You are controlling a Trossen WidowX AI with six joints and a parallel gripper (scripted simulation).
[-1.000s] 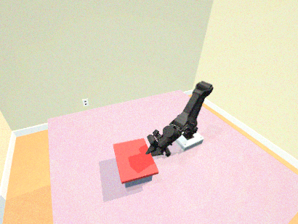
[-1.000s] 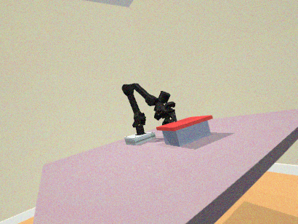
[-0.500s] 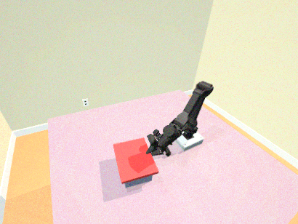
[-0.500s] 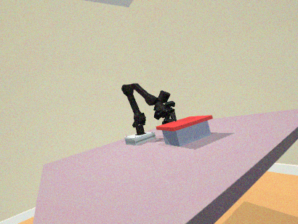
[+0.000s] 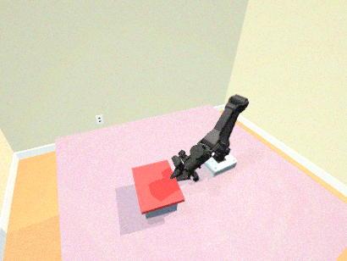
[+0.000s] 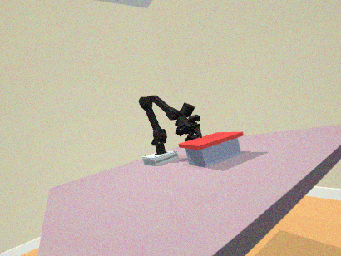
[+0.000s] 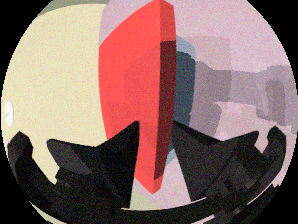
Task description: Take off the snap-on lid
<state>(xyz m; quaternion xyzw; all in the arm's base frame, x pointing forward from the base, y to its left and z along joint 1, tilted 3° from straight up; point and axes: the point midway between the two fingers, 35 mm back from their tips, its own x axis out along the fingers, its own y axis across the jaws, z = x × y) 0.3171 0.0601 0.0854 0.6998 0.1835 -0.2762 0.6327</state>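
My gripper tip is now 8 cm short of the red lid and 1 cm to the left of it. The rest, counted from my gripper tip: grey-blue storage box (8 cm ahead, 1 cm to the right, 5 cm below).
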